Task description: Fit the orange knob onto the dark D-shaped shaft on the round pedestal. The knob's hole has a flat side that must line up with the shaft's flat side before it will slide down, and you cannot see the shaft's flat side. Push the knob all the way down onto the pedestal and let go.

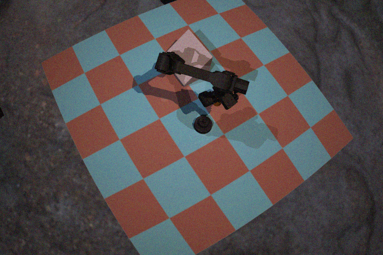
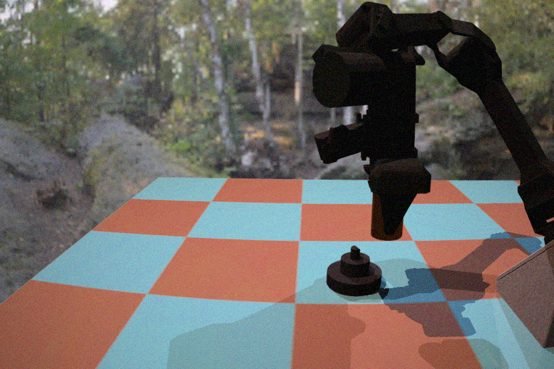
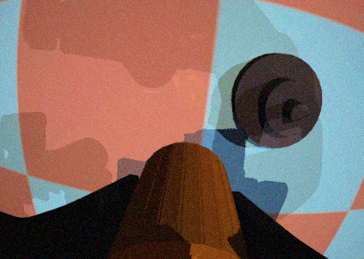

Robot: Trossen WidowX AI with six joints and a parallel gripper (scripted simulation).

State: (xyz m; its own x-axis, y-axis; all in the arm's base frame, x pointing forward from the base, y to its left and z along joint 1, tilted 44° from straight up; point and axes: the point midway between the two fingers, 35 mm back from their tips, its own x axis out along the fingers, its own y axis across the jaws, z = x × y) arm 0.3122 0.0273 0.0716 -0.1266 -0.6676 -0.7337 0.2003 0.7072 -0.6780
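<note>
Right now my gripper tip is 20 mm short of the dark pedestal, 80 mm to the left of it and 90 mm above it. From my gripper tip the other things lie so: orange knob 20 mm above.
</note>
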